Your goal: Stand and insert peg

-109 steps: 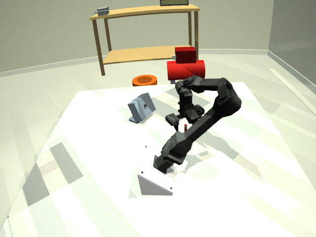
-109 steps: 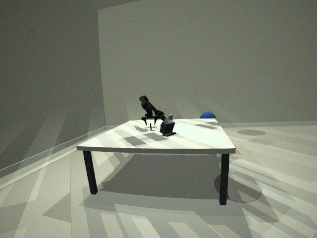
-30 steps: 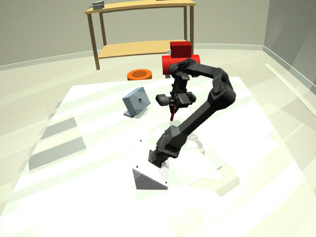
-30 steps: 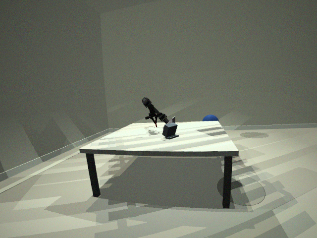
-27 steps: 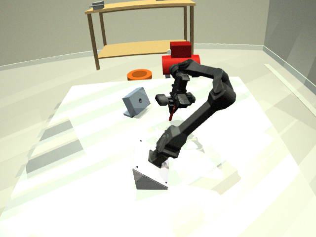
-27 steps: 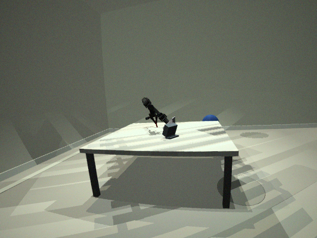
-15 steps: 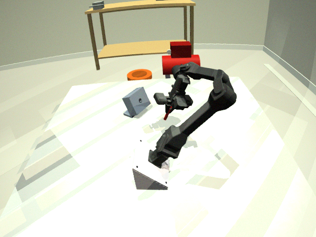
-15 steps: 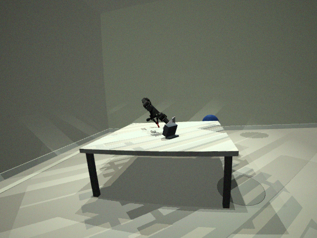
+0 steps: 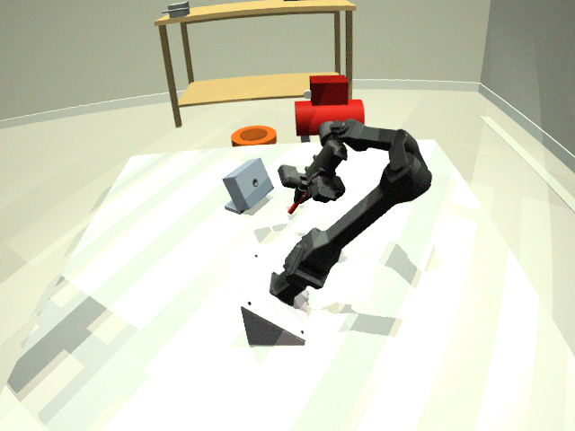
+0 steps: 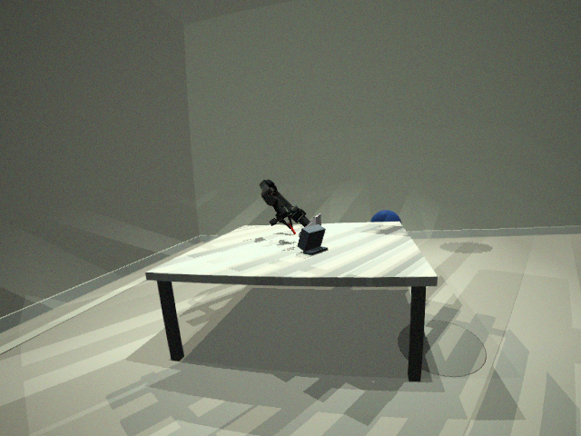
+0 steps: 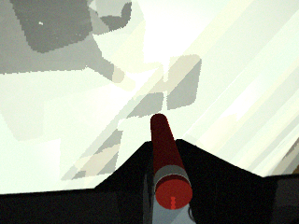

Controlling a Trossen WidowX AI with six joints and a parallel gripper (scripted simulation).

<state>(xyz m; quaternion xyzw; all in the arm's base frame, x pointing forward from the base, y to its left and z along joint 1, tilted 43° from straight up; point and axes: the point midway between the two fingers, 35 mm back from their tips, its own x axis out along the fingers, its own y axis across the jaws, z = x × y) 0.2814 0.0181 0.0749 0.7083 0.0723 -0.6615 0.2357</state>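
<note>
My gripper tip is 14 cm short of the sloped grey panel, 15 cm to the right of it and 3 cm above it. From my gripper tip the other things lie so: red peg: 1 cm to the right, 1 cm above.
</note>
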